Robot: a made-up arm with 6 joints.
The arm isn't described. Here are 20 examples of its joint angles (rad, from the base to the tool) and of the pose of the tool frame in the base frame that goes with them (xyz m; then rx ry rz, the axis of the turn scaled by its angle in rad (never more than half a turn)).
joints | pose
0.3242 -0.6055 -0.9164 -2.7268 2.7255 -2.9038 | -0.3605 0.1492 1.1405 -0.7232 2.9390 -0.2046
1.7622 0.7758 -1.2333 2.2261 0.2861 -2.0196 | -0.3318 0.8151 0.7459 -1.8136 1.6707 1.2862
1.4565 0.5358 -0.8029 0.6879 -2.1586 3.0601 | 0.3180 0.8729 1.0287 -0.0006 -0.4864 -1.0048
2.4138 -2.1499 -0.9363 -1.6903 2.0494 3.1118 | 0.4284 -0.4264 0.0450 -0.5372 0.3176 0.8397
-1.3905 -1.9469 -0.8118 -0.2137 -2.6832 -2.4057 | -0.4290 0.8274 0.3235 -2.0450 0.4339 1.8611
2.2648 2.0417 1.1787 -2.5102 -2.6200 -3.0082 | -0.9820 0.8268 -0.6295 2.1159 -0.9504 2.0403
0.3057 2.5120 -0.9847 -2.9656 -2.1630 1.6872 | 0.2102 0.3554 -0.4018 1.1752 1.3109 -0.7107
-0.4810 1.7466 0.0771 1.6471 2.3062 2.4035 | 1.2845 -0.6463 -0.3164 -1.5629 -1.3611 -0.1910
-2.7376 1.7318 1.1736 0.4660 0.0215 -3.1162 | -1.6285 -0.4242 0.0494 -0.7122 2.5155 0.7806
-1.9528 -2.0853 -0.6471 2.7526 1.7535 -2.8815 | 0.6542 0.9335 0.2487 0.0725 0.3980 -1.5005
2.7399 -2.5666 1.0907 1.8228 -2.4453 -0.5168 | 0.8298 -0.4283 -1.1074 1.6143 2.4582 0.8717
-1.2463 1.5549 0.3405 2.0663 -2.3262 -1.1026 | 0.6410 -1.4881 0.0572 1.2631 -1.5849 2.0228
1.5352 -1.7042 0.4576 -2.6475 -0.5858 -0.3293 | -0.2947 -1.3490 0.6743 -0.3885 -0.3255 -1.8581
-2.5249 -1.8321 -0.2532 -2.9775 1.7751 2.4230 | 1.0901 0.4342 0.5251 0.4761 -0.9094 -2.5931
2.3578 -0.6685 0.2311 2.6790 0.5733 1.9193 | 0.2275 -0.5806 1.7797 0.9115 1.8801 2.1748
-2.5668 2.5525 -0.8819 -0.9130 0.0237 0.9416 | -0.3487 -0.0219 -0.2911 -2.9312 -0.8899 -0.4255
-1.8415 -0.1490 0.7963 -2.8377 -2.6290 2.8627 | 0.2160 -0.2208 1.9155 -2.4774 -1.3967 0.9138
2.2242 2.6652 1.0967 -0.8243 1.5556 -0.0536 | -0.0659 0.3989 -1.1652 0.0364 0.0500 1.3991
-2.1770 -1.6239 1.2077 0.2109 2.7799 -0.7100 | 0.7306 1.5344 0.4012 1.2527 -0.6222 -2.1292
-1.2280 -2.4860 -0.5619 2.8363 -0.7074 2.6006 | -0.0792 1.0165 -0.1867 -0.9385 -2.1657 0.4067
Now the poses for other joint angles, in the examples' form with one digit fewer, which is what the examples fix.
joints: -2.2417 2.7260 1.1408 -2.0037 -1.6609 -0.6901
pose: -0.053 -0.256 -1.193 -2.170 1.292 -0.576
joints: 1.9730 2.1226 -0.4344 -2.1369 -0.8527 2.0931
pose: -0.345 0.428 -0.316 -1.366 2.065 1.225
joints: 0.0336 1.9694 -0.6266 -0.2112 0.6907 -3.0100
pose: 0.714 -0.250 -0.281 1.742 -0.127 -2.467
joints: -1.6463 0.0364 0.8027 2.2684 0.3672 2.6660
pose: 0.162 -0.239 2.078 0.639 -1.082 -0.867
